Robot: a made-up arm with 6 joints.
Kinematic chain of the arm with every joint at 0, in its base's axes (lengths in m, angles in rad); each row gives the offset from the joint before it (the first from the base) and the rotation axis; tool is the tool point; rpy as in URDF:
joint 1: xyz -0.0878 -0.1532 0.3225 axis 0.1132 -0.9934 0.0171
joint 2: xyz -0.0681 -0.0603 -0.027 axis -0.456 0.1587 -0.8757
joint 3: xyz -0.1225 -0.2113 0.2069 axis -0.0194 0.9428 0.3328
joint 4: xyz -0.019 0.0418 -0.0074 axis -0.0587 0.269 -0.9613
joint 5: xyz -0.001 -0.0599 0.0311 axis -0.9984 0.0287 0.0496
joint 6: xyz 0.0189 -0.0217 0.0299 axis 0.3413 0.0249 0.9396
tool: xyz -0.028 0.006 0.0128 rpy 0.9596 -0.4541 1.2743
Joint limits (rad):
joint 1: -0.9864..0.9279
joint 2: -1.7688..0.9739
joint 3: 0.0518..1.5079
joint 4: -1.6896..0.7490
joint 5: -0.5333..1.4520
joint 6: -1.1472..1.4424
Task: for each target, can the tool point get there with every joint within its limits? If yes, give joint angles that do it. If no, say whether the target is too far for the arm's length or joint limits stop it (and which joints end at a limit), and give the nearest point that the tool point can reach.
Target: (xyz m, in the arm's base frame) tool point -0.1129 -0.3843 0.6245
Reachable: yes | joints -0.6211 0.0114 0.8053 -0.0800 1.2770 -0.7682
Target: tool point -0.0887 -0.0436 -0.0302
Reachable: no: joint limits stop it (at a limit: joint 1, joint 2, joint 3, joint 5, joint 6) | nearest point 0.0034 -0.3325 0.1569 | short by 0.356 m
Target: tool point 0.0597 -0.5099 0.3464
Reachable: yes | joints -0.7896 -1.2711 0.4497 -0.2481 1.2244 0.8829
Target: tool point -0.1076 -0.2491 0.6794
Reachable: yes | joints -0.5668 0.6277 0.9172 -0.3423 0.7786 -0.1877
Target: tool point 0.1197 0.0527 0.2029
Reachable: no: joint limits stop it (at a limit: joint 2, joint 3, joint 6) | nearest point 0.0831 -0.3131 0.2485 | short by 0.370 m
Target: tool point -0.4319 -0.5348 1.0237
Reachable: no: too far | nearest point -0.2716 -0.3811 0.7024 | short by 0.391 m
